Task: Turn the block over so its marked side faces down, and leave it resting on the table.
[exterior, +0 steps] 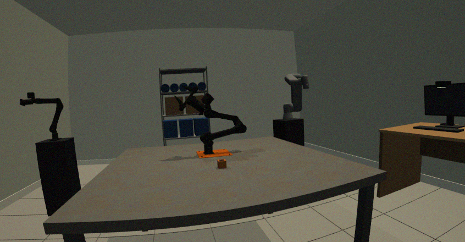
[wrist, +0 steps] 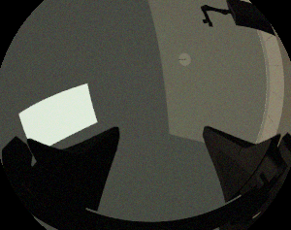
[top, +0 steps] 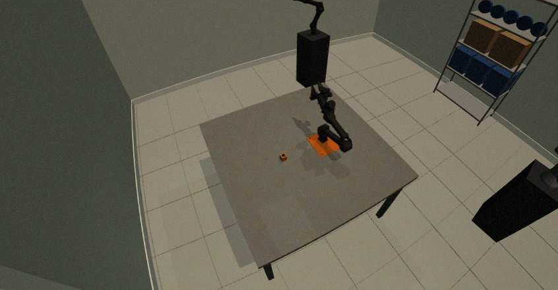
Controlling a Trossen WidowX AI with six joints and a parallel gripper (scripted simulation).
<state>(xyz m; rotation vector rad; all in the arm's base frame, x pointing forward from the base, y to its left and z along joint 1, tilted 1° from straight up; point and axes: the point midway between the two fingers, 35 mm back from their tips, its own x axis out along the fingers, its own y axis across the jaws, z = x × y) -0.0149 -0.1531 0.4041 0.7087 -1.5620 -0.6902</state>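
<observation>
Now: gripper tip 400 mm above the orange block, 380 mm short of it and 150 mm to the right of it.
</observation>
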